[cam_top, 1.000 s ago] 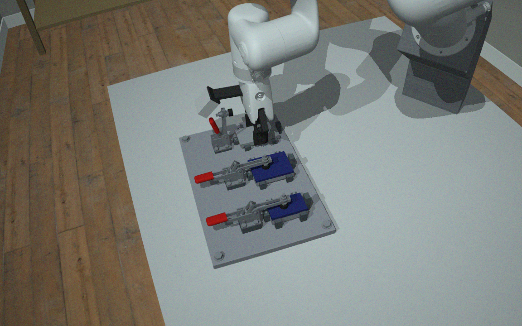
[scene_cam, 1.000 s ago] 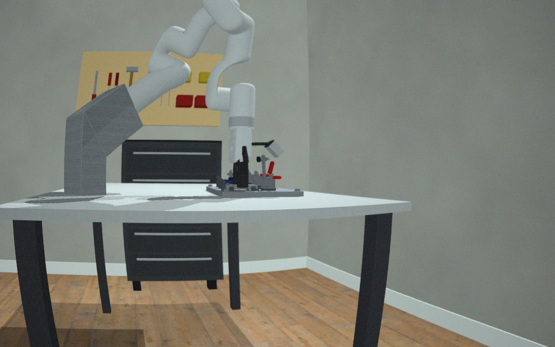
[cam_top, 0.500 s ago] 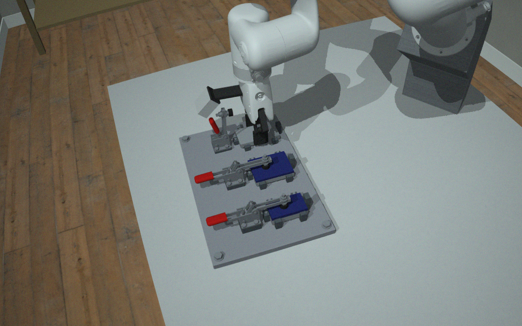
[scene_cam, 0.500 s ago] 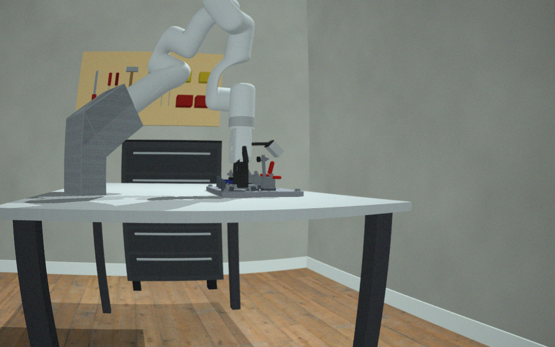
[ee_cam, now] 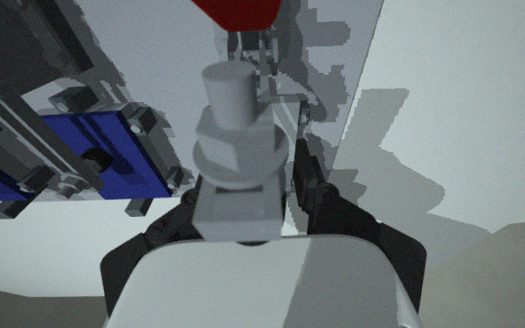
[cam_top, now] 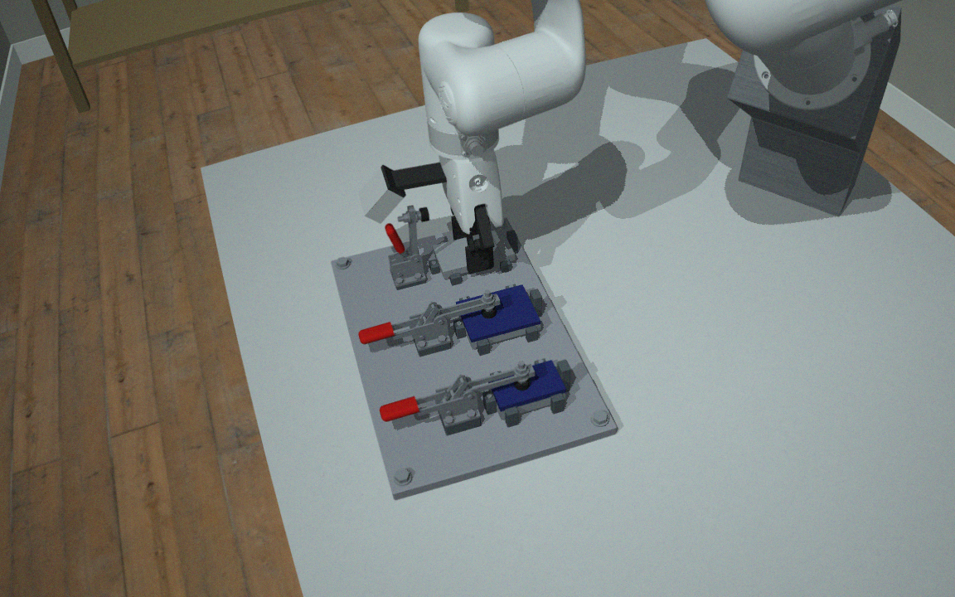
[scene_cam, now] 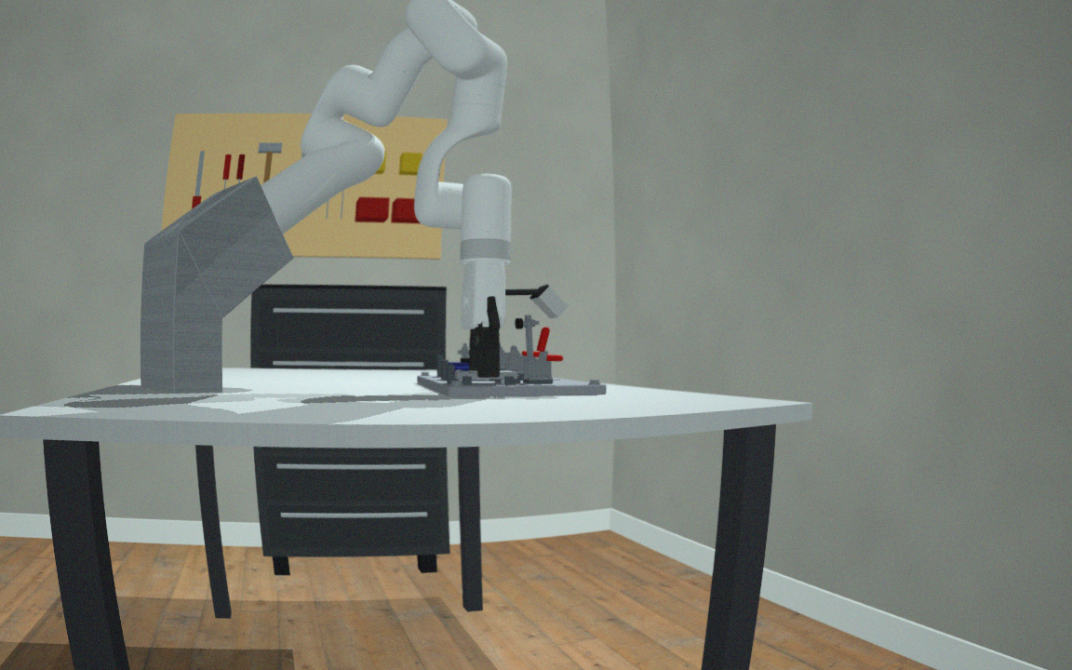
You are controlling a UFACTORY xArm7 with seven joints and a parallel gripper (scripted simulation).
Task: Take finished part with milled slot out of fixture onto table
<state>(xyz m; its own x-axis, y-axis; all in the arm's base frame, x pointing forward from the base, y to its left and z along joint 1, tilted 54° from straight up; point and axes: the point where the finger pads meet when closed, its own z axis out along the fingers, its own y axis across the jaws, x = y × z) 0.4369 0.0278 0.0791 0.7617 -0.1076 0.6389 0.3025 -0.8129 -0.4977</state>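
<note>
The toggle clamp is 8 cm ahead of my hand, 3 cm to the left of it and 1 cm above it. Round my hand: grey finished part: 1 cm behind, 1 cm below; grey fixture plate: 1 cm ahead, 12 cm to the left, 4 cm below.
</note>
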